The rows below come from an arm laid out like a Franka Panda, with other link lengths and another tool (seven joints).
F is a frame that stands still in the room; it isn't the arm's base.
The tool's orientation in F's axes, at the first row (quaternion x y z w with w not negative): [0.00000 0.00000 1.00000 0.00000]
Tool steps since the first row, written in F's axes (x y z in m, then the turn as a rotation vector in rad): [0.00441 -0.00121 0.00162 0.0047 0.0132 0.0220]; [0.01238 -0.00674 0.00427 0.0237 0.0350 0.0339]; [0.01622 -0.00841 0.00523 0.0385 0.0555 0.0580]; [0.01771 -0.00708 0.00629 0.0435 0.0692 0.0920]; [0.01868 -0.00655 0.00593 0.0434 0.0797 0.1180]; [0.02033 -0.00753 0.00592 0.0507 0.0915 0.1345]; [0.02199 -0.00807 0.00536 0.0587 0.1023 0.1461]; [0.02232 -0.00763 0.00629 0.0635 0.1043 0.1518]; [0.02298 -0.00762 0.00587 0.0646 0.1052 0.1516]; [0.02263 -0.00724 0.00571 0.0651 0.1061 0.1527]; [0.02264 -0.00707 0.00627 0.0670 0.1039 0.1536]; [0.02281 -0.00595 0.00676 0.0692 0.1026 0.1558]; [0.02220 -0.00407 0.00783 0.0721 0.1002 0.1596]
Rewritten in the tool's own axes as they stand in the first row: [-0.00441 0.00121 0.00162 -0.0047 -0.0132 0.0220]; [-0.01238 0.00674 0.00427 -0.0237 -0.0350 0.0339]; [-0.01622 0.00841 0.00523 -0.0385 -0.0555 0.0580]; [-0.01771 0.00708 0.00629 -0.0435 -0.0692 0.0920]; [-0.01868 0.00655 0.00593 -0.0434 -0.0797 0.1180]; [-0.02033 0.00753 0.00592 -0.0507 -0.0915 0.1345]; [-0.02199 0.00807 0.00536 -0.0587 -0.1023 0.1461]; [-0.02232 0.00763 0.00629 -0.0635 -0.1043 0.1518]; [-0.02298 0.00762 0.00587 -0.0646 -0.1052 0.1516]; [-0.02263 0.00724 0.00571 -0.0651 -0.1061 0.1527]; [-0.02264 0.00707 0.00627 -0.0670 -0.1039 0.1536]; [-0.02281 0.00595 0.00676 -0.0692 -0.1026 0.1558]; [-0.02220 0.00407 0.00783 -0.0721 -0.1002 0.1596]
